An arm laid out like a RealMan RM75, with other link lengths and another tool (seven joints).
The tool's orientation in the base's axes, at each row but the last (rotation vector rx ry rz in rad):
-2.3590 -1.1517 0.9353
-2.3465 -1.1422 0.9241
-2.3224 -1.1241 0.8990
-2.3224 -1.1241 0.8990
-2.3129 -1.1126 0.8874
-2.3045 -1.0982 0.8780
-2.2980 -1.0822 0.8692
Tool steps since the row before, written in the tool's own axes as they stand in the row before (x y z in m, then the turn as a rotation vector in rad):
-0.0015 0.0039 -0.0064 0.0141 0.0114 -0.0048
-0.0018 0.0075 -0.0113 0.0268 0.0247 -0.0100
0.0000 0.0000 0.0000 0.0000 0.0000 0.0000
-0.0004 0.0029 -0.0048 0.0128 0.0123 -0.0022
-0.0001 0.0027 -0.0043 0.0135 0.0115 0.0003
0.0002 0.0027 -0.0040 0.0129 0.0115 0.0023
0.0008 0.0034 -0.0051 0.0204 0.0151 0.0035
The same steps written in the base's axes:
0.0060 -0.0037 0.0030 0.0161 0.0042 -0.0087
0.0112 -0.0064 0.0045 0.0329 0.0060 -0.0177
0.0000 0.0000 0.0000 0.0000 0.0000 0.0000
0.0047 -0.0024 0.0018 0.0142 0.0028 -0.0106
0.0044 -0.0021 0.0014 0.0123 0.0041 -0.0121
0.0043 -0.0019 0.0011 0.0106 0.0038 -0.0133
0.0057 -0.0020 0.0012 0.0153 0.0078 -0.0190

